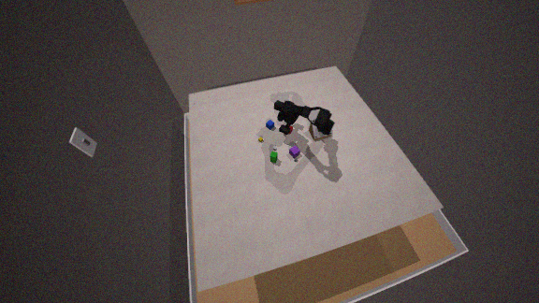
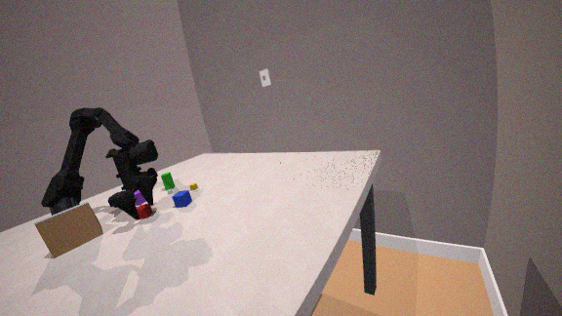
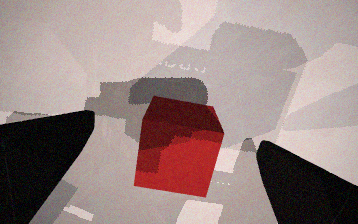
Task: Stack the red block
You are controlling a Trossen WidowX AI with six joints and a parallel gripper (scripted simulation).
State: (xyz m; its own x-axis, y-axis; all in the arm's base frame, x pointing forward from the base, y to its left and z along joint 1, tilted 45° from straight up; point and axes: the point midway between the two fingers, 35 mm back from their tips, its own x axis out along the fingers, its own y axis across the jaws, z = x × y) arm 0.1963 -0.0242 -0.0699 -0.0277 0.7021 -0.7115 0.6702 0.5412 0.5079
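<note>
My gripper tip is now right at the red block. Round my gripper tip: purple block: 180 mm to the left, 20 mm ahead, 10 mm above; small yellow cube: 200 mm ahead, 30 mm to the left; blue cube: 110 mm ahead, 60 mm to the right, 10 mm above.
</note>
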